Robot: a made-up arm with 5 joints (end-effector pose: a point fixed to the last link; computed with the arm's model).
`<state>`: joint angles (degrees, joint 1 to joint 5).
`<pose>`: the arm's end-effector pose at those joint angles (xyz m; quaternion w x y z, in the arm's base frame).
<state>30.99 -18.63 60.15 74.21 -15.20</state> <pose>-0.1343 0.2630 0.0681 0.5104 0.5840 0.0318 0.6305</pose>
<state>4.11 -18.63 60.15 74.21 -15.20</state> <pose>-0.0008 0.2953 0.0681 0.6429 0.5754 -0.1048 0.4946</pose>
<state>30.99 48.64 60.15 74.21 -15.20</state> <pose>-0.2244 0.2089 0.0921 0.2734 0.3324 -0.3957 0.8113</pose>
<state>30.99 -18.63 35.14 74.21 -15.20</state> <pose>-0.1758 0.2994 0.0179 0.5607 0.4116 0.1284 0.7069</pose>
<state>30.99 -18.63 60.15 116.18 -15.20</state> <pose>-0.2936 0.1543 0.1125 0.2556 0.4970 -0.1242 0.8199</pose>
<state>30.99 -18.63 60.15 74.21 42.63</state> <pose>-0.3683 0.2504 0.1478 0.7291 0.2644 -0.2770 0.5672</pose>
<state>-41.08 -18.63 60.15 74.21 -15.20</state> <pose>0.2089 0.2087 0.0681 0.7836 0.4909 -0.3179 0.2096</pose>
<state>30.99 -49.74 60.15 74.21 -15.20</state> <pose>-0.1133 0.2756 0.0219 0.5650 0.6371 0.2350 0.4687</pose>
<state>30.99 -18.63 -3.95 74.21 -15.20</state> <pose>-0.2197 0.3027 -0.0886 0.5857 0.1063 0.2656 0.7584</pose>
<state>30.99 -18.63 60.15 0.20 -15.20</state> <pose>0.0389 0.2159 -0.2121 0.7788 0.5474 0.2840 0.1149</pose>
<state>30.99 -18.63 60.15 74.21 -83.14</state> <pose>-0.0759 0.4558 -0.1352 0.0970 0.7695 0.3786 0.5051</pose>
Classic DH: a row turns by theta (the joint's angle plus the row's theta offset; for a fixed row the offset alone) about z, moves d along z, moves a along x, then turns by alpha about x. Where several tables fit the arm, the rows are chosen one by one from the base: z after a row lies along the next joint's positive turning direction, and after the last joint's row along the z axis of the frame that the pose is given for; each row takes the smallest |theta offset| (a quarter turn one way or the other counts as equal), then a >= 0, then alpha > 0; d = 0 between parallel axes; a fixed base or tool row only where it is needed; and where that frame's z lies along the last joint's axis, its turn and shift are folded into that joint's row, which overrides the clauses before.
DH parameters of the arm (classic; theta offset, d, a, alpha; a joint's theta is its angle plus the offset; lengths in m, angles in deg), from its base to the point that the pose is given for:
joint 1: 0 0.0011 -0.0503 90
joint 2: -90 -0.2016 0.0589 -90
joint 3: -90 -0.0236 0.0956 90
joint 4: 0 -0.2624 -0.0396 90
joint 5: 0 -0.2763 -0.0344 -90
tool (fixed): 90 0.2537 0 0

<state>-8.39 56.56 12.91 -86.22 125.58</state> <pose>0.5300 -0.1266 -0.1269 0.6207 -0.3921 0.4008 -0.5480</pose>
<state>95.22 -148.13 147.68 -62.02 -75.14</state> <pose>-0.6450 -0.1318 0.1653 0.3954 0.0388 -0.2796 -0.8740</pose>
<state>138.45 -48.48 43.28 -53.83 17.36</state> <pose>0.0075 -0.0790 -0.3517 0.6577 -0.5206 0.2209 0.4976</pose>
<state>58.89 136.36 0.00 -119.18 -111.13</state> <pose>0.2657 0.3761 0.0411 0.5838 -0.7900 0.1628 0.0927</pose>
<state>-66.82 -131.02 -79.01 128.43 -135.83</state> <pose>-0.2632 0.1856 0.2867 0.6855 -0.2547 -0.6758 -0.0927</pose>
